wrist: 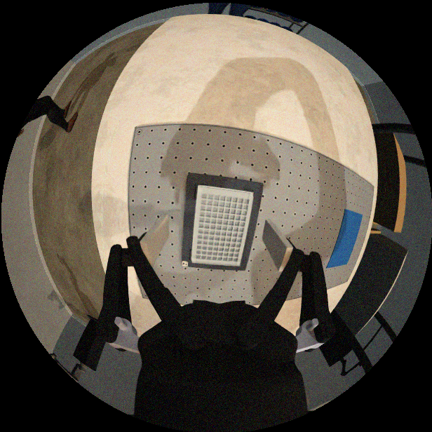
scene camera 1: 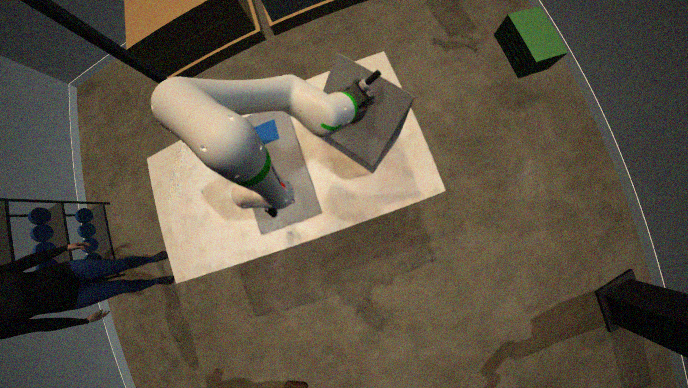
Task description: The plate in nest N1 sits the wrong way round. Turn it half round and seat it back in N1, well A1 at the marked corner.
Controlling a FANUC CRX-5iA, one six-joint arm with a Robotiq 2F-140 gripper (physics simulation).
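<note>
You'd see a blue block (wrist: pixel 348 231) here, and there's a multi-well plate (wrist: pixel 221 218) as well, along with my gripper (wrist: pixel 216 227).
</note>
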